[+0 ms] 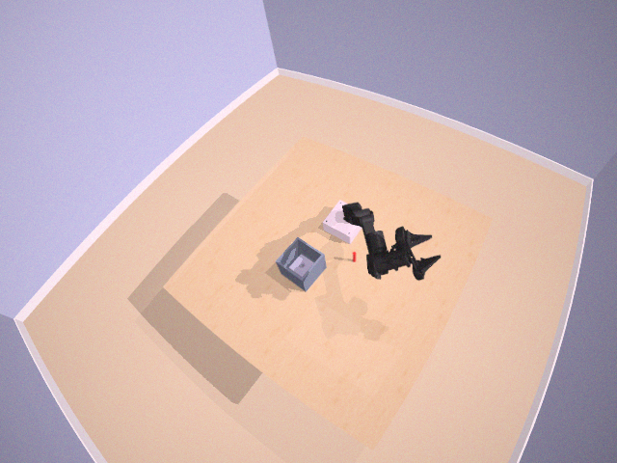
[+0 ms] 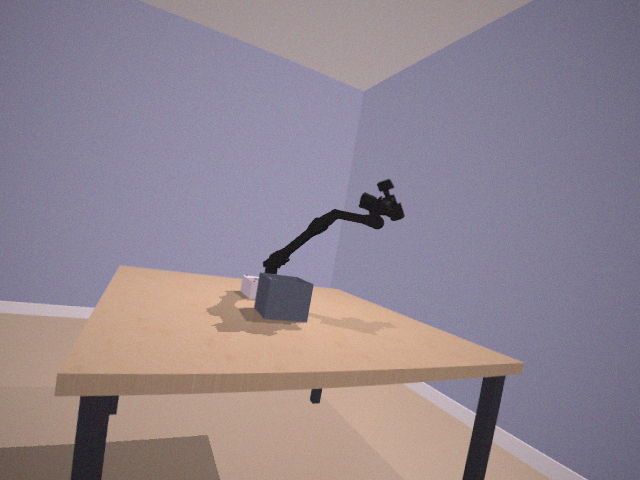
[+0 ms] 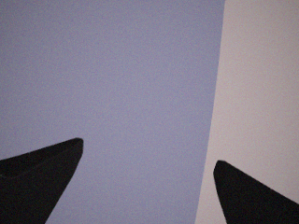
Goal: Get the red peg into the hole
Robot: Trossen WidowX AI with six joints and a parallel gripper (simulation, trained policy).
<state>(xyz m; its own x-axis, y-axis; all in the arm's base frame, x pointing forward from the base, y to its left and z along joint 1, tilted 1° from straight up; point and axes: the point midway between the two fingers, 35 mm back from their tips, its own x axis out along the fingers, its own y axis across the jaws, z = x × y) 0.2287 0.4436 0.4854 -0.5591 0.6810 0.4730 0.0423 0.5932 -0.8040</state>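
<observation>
My gripper tip is now 60 mm past the red peg, 340 mm to the left of it and 530 mm above it. The rest, counted from my gripper tip: pale plate (130 mm ahead, 510 mm to the right, 520 mm below).
</observation>
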